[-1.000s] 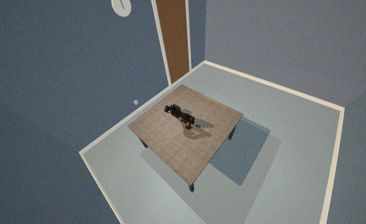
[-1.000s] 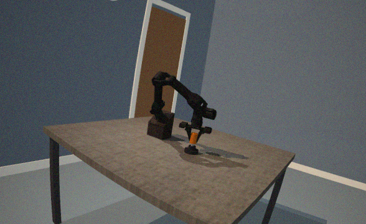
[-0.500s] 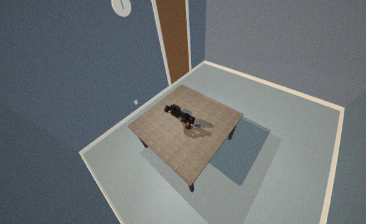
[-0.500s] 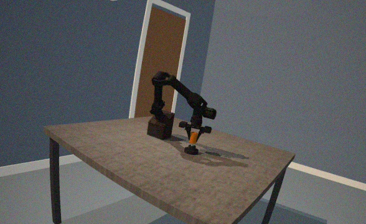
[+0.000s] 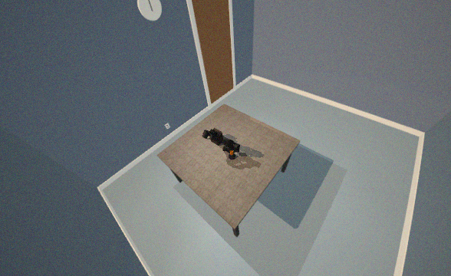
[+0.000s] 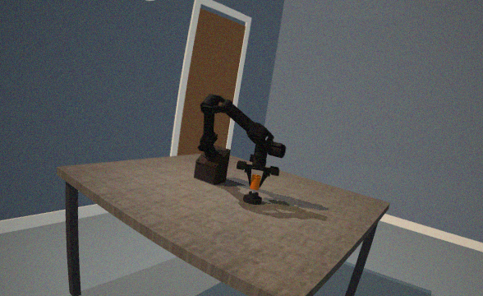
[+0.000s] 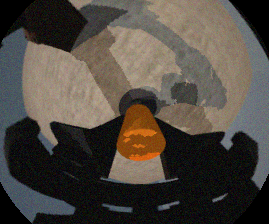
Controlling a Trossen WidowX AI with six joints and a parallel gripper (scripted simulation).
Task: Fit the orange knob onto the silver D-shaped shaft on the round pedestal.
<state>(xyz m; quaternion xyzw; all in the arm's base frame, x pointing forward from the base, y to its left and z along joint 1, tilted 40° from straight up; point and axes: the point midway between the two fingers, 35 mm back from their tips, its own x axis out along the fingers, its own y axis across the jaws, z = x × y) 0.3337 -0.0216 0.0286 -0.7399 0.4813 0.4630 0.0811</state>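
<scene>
My gripper tip is 3 cm below the orange knob. From my gripper tip the other things lie so: dark round pedestal (4 cm below).
</scene>
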